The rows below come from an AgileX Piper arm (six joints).
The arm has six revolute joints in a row. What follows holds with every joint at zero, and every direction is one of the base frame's. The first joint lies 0.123 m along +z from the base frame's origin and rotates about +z. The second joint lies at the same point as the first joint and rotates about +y. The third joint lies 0.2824 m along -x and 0.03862 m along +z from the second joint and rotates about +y. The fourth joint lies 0.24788 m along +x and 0.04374 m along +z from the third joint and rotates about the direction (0.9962, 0, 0.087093). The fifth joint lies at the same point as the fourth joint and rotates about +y. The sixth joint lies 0.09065 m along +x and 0.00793 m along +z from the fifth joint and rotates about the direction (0.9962, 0, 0.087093). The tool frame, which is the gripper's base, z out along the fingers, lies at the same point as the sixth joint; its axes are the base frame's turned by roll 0, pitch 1.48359 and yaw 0 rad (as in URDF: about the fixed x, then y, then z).
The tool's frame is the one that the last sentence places.
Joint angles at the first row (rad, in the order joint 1, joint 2, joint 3, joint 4, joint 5, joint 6):
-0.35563, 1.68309, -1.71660, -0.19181, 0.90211, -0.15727
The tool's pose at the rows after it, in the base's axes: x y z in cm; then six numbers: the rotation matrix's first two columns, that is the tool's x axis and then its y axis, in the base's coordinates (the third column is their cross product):
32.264 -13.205 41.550 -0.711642 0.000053 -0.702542 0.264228 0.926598 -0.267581
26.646 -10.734 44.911 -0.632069 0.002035 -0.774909 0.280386 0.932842 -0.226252
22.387 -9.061 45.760 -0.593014 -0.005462 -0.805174 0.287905 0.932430 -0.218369
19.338 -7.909 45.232 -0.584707 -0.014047 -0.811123 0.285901 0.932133 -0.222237
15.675 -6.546 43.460 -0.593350 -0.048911 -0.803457 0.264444 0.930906 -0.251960
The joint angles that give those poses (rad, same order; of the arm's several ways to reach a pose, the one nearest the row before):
-0.35562, 1.57305, -1.68099, -0.15789, 0.92826, -0.15726
-0.35564, 1.36885, -1.58293, -0.10710, 0.93806, -0.15729
-0.35561, 1.21489, -1.47758, -0.09550, 0.93805, -0.15725
-0.35561, 1.09857, -1.37391, -0.09299, 0.93806, -0.16401
-0.35560, 0.94729, -1.21991, -0.09300, 0.93345, -0.20048

